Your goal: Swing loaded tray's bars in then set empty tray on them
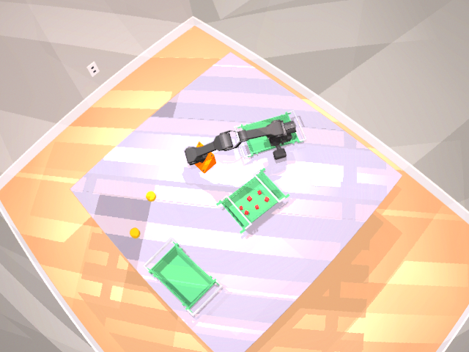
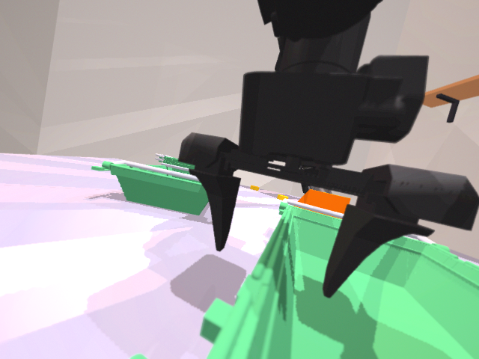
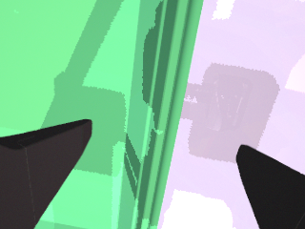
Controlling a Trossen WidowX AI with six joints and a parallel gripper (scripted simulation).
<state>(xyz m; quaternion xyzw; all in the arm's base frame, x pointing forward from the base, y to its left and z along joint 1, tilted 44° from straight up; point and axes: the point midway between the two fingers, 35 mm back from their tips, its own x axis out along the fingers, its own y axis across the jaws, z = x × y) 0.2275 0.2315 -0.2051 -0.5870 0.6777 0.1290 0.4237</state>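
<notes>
Right now the tray is 8 cm behind my gripper tip, 4 cm to the left of it and 3 cm above it. The rest, counted from my gripper tip: pale patch: 29 cm ahead, 9 cm to the left, 2 cm below.
</notes>
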